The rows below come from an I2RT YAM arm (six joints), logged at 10 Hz.
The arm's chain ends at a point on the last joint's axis. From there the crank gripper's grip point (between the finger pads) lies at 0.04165 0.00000 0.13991 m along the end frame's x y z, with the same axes.
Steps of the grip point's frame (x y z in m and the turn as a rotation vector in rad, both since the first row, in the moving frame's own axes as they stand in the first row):
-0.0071, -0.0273, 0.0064, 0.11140, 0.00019, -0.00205
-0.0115, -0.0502, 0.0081, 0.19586, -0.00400, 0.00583
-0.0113, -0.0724, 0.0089, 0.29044, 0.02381, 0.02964
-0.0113, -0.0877, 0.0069, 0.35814, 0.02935, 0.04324
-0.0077, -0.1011, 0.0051, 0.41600, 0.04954, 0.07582
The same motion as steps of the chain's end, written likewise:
-0.0071, -0.0117, 0.0073, 0.11140, 0.00019, -0.00205
-0.0110, -0.0232, 0.0106, 0.19586, -0.00400, 0.00583
-0.0152, -0.0338, 0.0156, 0.29044, 0.02381, 0.02964
-0.0163, -0.0407, 0.0167, 0.35814, 0.02935, 0.04324
-0.0164, -0.0484, 0.0185, 0.41600, 0.04954, 0.07582

